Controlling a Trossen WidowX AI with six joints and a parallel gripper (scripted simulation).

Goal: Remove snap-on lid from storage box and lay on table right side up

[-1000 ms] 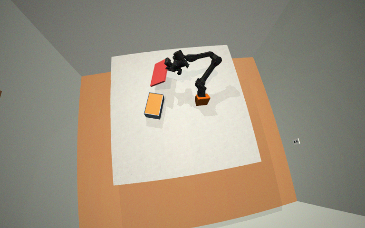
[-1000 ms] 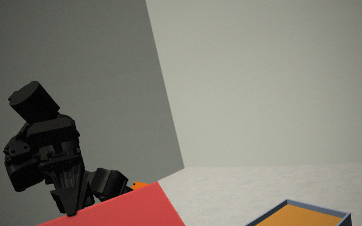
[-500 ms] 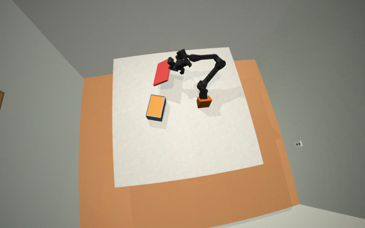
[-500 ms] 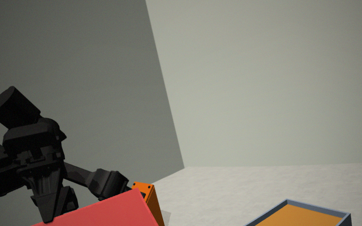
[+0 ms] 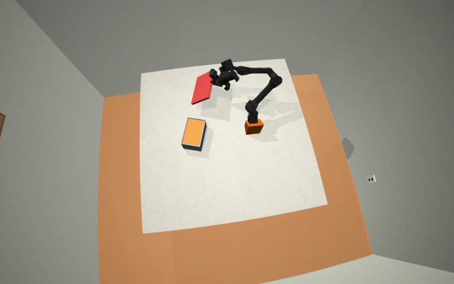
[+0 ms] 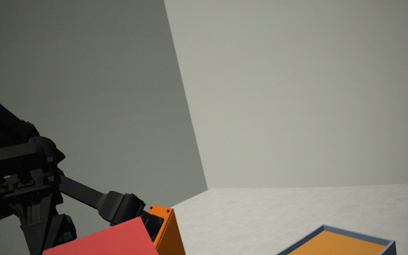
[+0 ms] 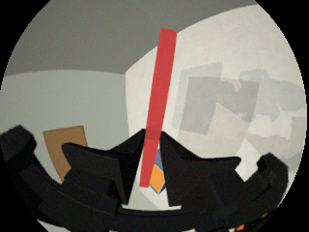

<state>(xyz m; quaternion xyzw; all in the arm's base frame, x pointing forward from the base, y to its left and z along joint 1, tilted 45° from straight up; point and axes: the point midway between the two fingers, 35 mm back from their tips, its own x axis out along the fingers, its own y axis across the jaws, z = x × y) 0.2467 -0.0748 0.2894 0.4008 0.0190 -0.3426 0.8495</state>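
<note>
My gripper tip is 6 cm short of the red lid, 1 cm to the left of it and 5 cm above it. Also, from my gripper tip: storage box (14 cm ahead, 31 cm to the left, 18 cm below).
</note>
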